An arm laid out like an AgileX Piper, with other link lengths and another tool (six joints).
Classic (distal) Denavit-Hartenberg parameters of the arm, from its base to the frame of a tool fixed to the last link. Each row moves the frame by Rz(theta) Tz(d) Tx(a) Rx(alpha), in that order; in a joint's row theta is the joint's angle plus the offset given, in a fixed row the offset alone. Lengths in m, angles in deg.
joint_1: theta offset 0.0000  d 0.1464  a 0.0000  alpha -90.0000
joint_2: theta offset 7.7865  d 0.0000  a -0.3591  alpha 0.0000
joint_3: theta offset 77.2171  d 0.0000  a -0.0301  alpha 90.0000
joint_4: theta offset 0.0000  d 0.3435  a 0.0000  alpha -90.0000
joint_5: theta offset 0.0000  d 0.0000  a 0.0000  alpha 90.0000
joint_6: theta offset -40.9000  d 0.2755  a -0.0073  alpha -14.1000
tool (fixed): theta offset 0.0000  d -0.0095  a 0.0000  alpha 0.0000
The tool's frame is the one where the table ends.
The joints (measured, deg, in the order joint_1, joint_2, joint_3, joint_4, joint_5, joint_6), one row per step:
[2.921, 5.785, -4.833, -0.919, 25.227, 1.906]
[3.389, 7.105, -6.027, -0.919, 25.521, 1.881]
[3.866, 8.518, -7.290, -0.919, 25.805, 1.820]
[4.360, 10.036, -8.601, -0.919, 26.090, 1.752]
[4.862, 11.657, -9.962, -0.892, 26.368, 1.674]
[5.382, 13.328, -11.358, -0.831, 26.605, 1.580]
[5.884, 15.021, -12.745, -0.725, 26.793, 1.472]
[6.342, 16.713, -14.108, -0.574, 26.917, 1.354]
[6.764, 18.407, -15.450, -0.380, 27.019, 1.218]
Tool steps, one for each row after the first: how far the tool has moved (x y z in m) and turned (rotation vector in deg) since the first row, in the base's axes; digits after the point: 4 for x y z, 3 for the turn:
[0.0014, 0.0020, 0.0054, -0.046, 0.418, 0.472]
[0.0030, 0.0042, 0.0112, -0.130, 0.848, 0.967]
[0.0050, 0.0064, 0.0169, -0.227, 1.335, 1.482]
[0.0074, 0.0089, 0.0226, -0.314, 1.869, 2.012]
[0.0102, 0.0115, 0.0286, -0.385, 2.377, 2.569]
[0.0132, 0.0143, 0.0345, -0.427, 2.869, 3.118]
[0.0167, 0.0170, 0.0403, -0.433, 3.322, 3.632]
[0.0203, 0.0198, 0.0459, -0.414, 3.780, 4.120]

